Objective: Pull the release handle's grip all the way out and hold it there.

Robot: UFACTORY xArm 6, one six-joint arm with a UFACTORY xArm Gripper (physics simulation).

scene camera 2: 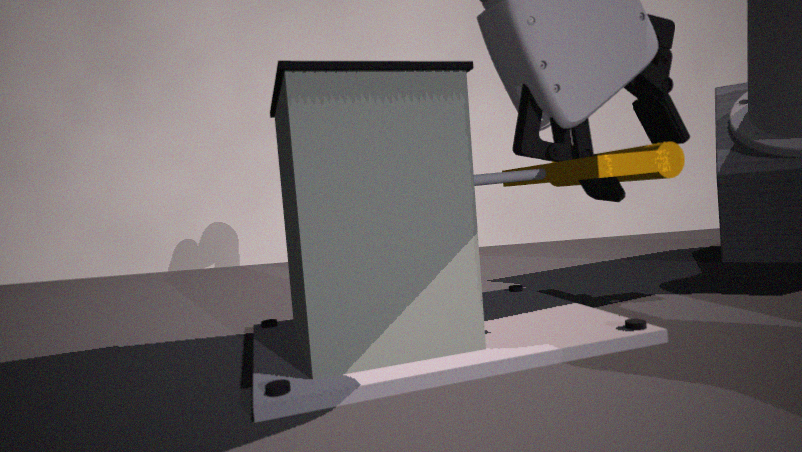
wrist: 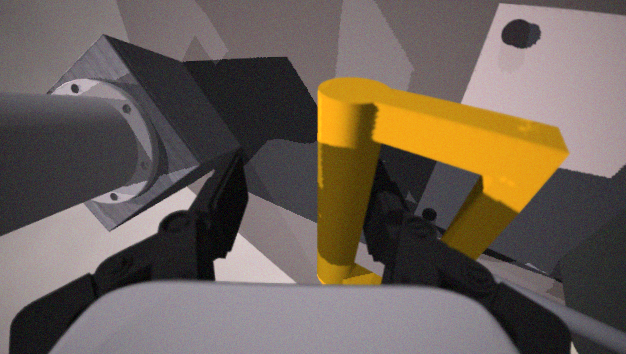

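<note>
The yellow release handle's grip (scene camera 2: pixel 634 165) (wrist: pixel 345 200) stands out to the right of the grey-green box (scene camera 2: pixel 381 185) in the scene view. A grey rod (scene camera 2: pixel 491 178) joins it to the box, with a stretch of rod showing. My gripper (scene camera 2: pixel 641 162) (wrist: pixel 303 178) is open around the grip bar. In the wrist view the right finger is inside the handle's loop, close against or touching the bar. The left finger is outside the loop, with a clear gap to the bar. Any contact on the right is partly hidden by the bar.
The box has a black lid (scene camera 2: pixel 376 66) and stands on a pale base plate (scene camera 2: pixel 584 322) (wrist: pixel 540 100) with dark bolts (scene camera 2: pixel 635 323) (wrist: pixel 520 33). The robot's dark base (scene camera 2: pixel 772 218) (wrist: pixel 175 110) stands at the right in the scene view and left in the wrist view.
</note>
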